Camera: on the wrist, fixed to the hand. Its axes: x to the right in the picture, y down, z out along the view.
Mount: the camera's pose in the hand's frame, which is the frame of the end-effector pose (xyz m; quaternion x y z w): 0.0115 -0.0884 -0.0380 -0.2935 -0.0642 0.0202 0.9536
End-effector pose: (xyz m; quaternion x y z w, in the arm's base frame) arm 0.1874 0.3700 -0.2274 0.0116 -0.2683 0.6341 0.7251
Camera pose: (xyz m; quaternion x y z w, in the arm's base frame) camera 0.2841 0.3768 -0.2267 -0.1665 -0.4887 0.5398 0.6648
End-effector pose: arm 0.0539 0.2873 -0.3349 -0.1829 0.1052 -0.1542 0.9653
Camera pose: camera 0.0318 0.1930 -0.3371 -0.4655 0.0873 -0.0849 0.8766
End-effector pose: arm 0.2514 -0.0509 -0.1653 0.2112 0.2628 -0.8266 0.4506
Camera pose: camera 0.1742 0.0058 -0.1798 0.0214 0.4600 -0.7156 0.5252
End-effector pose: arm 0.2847 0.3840 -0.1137 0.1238 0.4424 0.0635 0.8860
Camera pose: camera 0.2615 0.3078 -0.1689 -0.1290 0.3438 0.2003 0.9083
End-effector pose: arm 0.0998 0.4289 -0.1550 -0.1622 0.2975 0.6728 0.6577
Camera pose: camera 0.1790 0.4109 -0.2078 -0.2985 0.0473 0.7526 0.5851
